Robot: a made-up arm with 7 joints.
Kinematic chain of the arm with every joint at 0, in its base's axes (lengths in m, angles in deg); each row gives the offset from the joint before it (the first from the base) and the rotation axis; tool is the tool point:
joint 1: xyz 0 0.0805 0 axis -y
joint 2: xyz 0 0.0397 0 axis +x
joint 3: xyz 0 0 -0.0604 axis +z
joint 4: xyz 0 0 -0.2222 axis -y
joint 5: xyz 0 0 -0.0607 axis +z
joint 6: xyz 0 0 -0.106 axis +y
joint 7: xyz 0 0 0 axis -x
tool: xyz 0 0 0
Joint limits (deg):
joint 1: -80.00..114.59
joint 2: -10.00..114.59
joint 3: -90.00..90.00
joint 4: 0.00..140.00
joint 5: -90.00..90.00
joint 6: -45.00..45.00
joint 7: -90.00..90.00
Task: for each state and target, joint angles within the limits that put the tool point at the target. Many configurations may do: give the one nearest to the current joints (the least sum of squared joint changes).
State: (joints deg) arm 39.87 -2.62 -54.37 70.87 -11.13 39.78 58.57
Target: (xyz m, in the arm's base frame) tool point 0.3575 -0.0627 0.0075
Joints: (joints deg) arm 80.30 -10.00 -60.41 55.28 -11.13 39.78 58.57
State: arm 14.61 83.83 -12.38 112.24 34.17 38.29 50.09
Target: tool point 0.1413 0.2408 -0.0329
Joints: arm 32.01 61.38 -17.60 139.89 34.17 38.29 50.09
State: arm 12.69 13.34 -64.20 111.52 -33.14 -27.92 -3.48
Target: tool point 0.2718 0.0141 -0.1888
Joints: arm 38.75 5.46 -55.37 81.99 -33.14 -27.92 -3.48
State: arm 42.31 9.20 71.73 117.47 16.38 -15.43 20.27
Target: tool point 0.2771 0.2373 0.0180
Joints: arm 72.41 -2.73 52.04 100.29 16.38 -15.43 20.27
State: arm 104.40 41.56 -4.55 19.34 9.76 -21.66 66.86
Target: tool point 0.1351 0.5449 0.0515
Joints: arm 103.44 71.48 -3.32 6.45 9.76 -21.66 66.86
